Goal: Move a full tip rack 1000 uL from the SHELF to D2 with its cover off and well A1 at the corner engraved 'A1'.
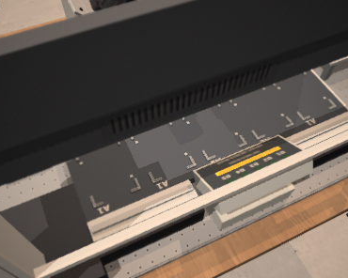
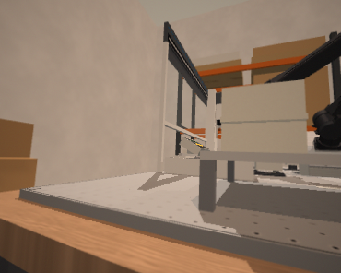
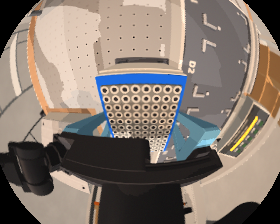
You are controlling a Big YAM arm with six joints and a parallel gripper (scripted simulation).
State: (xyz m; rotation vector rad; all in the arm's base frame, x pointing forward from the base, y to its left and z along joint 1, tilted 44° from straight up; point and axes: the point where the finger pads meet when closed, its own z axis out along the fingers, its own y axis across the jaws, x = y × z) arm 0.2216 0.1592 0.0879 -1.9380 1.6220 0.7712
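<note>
Now: the blue tip rack 10 mm to the right of my hand and 10 mm ahead of it. Also, from my hand: clear rack cover 400 mm to the left, 10 mm below, 10 mm ahead; frame post 310 mm ahead, 290 mm to the left, 150 mm above; shelf 450 mm to the left, 160 mm behind, 30 mm below.
</note>
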